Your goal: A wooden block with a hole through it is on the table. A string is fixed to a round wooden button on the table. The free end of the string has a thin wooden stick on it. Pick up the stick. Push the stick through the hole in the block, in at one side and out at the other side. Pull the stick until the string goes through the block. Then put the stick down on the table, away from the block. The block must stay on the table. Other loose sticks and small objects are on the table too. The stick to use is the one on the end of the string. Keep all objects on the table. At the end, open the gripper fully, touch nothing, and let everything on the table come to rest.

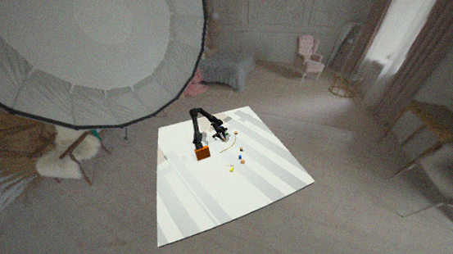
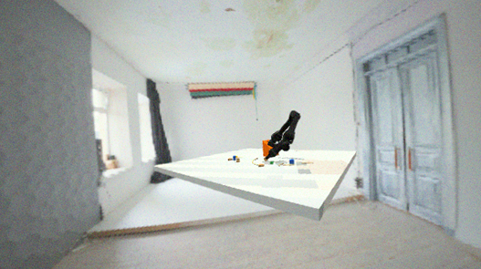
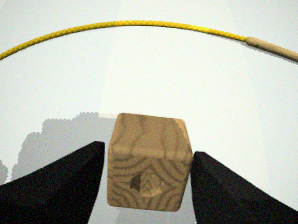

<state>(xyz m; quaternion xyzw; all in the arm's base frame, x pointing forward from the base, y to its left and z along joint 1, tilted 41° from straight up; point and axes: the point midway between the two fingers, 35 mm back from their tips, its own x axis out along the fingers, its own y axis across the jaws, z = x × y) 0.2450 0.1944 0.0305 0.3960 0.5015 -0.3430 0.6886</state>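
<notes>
My gripper tip is 1 cm to the right of the wooden block and 1 cm above it. Also, from my gripper tip: green block: 9 cm to the left, 5 cm ahead, 2 cm below; then yellow piece: 38 cm to the right, 2 cm below, 1 cm behind; then blue cube: 22 cm to the left, 1 cm below, 1 cm behind.
</notes>
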